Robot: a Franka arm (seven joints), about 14 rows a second.
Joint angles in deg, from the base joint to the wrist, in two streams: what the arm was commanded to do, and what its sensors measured. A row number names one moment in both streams.
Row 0, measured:
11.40 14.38 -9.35 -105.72 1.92 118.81 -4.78
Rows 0 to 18, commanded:
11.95 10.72 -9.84 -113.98 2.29 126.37 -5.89
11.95 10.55 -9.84 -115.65 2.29 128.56 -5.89
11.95 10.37 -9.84 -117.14 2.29 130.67 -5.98
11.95 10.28 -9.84 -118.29 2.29 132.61 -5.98
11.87 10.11 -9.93 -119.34 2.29 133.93 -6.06
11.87 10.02 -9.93 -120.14 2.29 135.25 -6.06
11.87 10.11 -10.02 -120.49 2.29 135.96 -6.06
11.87 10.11 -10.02 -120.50 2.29 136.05 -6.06
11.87 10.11 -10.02 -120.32 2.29 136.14 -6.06
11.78 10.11 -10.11 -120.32 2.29 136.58 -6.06
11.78 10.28 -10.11 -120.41 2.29 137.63 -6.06
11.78 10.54 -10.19 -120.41 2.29 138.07 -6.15
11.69 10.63 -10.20 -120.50 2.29 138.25 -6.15
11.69 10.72 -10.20 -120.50 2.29 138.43 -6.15
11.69 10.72 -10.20 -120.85 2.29 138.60 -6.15
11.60 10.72 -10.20 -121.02 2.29 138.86 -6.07
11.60 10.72 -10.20 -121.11 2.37 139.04 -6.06
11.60 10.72 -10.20 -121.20 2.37 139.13 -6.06
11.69 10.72 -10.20 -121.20 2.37 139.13 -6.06
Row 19, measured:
11.35 12.01 -9.80 -119.58 1.92 137.69 -4.78
